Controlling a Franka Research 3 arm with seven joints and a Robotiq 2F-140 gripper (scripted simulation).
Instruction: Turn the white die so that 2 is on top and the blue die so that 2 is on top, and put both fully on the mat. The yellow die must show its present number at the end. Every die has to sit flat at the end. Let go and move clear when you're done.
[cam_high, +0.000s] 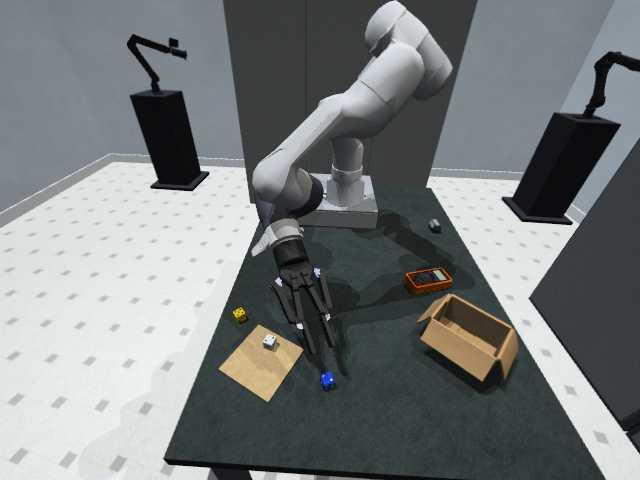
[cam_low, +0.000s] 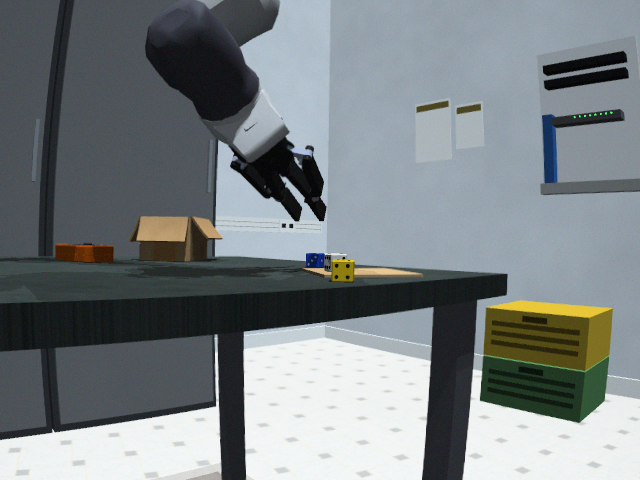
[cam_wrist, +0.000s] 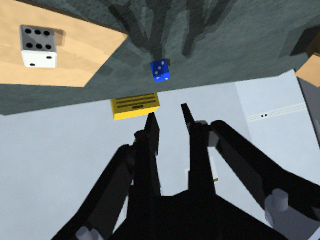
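The blue die is 90 mm below my hand, 50 mm ahead of it and 30 mm to the left of it. The rest, counted from my hand: tan mat 130 mm to the right, 100 mm below, 10 mm ahead; yellow die 220 mm to the right, 100 mm behind, 90 mm below; white die 120 mm to the right, 90 mm below, 30 mm behind.
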